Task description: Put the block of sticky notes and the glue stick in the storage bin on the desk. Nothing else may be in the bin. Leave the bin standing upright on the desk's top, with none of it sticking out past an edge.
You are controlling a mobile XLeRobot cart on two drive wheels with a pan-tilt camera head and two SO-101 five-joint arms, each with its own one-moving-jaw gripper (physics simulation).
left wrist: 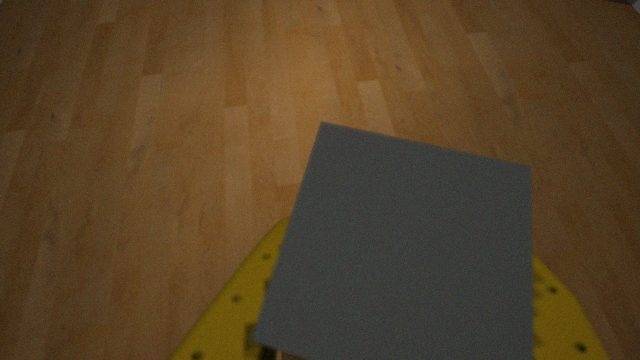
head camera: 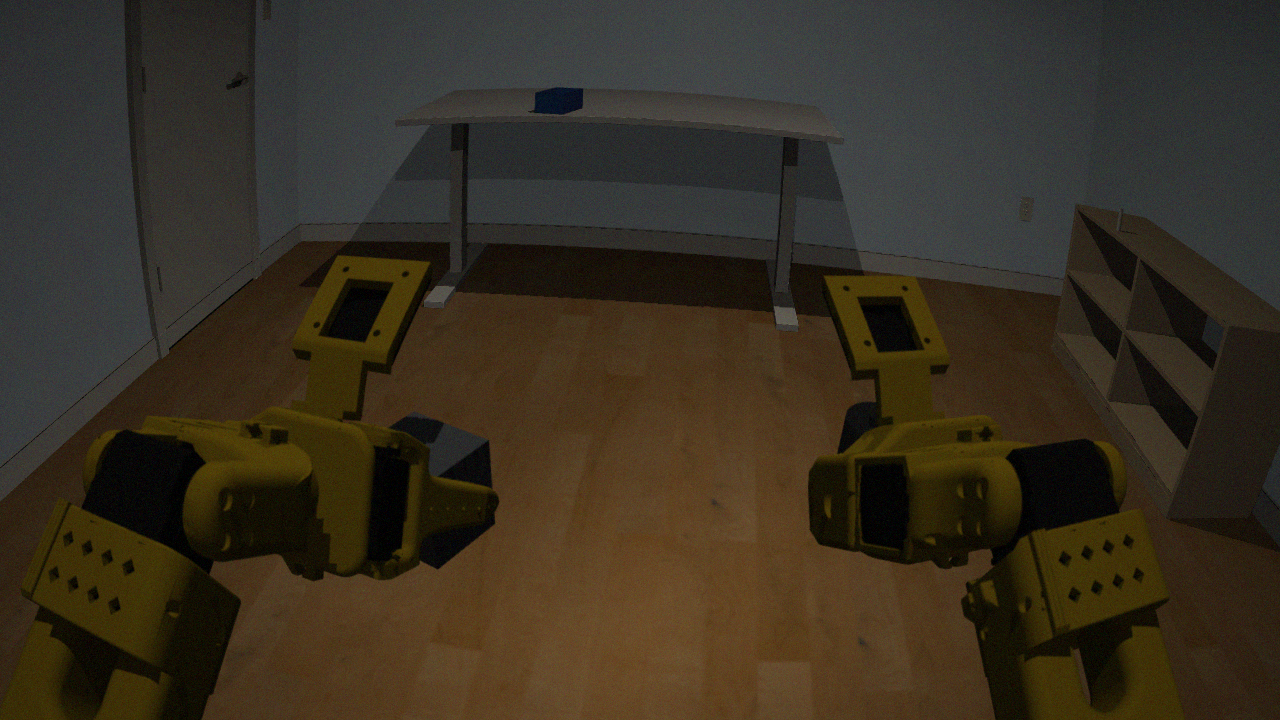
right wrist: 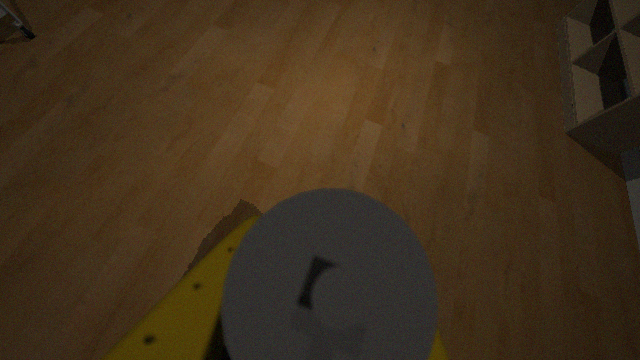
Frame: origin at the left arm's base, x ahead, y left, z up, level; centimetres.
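Seen in the pictures: left hand, its tool point: [left wrist: 301, 234] [head camera: 392, 478]; right hand, its tool point: [head camera: 822, 490] [right wrist: 266, 231].
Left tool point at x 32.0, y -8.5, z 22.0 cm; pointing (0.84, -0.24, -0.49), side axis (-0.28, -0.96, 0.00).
A point is followed by its place in that frame.
The storage bin [head camera: 558, 100] @(z -0.5, x 292.5, y -6.0 cm) is a small blue box upright on top of the far desk [head camera: 698, 107] @(z -5.5, x 317.1, y -55.4 cm), left of its middle. My left gripper [head camera: 483, 503] [left wrist: 410, 245] is shut on the block of sticky notes [head camera: 460, 447] @(z 24.4, x 30.8, y -11.8 cm) [left wrist: 400, 195] @(z 24.4, x 31.6, y -10.3 cm), a dark grey block whose flat square face fills the space between the jaws. My right gripper [right wrist: 340, 285] is shut on the glue stick [head camera: 857, 425] @(z 25.1, x 31.3, y -26.7 cm) [right wrist: 370, 225], whose round grey end covers much of the jaws in the right wrist view. Its fingertips are hidden in the head view. Both grippers are far from the bin. The bin's inside is not visible.
The desk stands against the far wall on two legs [head camera: 458, 197] @(z -44.2, x 328.6, y 32.5 cm) [head camera: 786, 214] @(z -44.1, x 312.6, y -89.3 cm) with feet on the wooden floor. A low open shelf unit [head camera: 1239, 420] @(z -44.1, x 150.9, y -196.9 cm) stands at the right, with a thin pale upright object [head camera: 1120, 220] @(z -12.4, x 238.0, y -198.0 cm) on top. A closed door [head camera: 192, 179] @(z -19.6, x 288.5, y 136.8 cm) is at the left.
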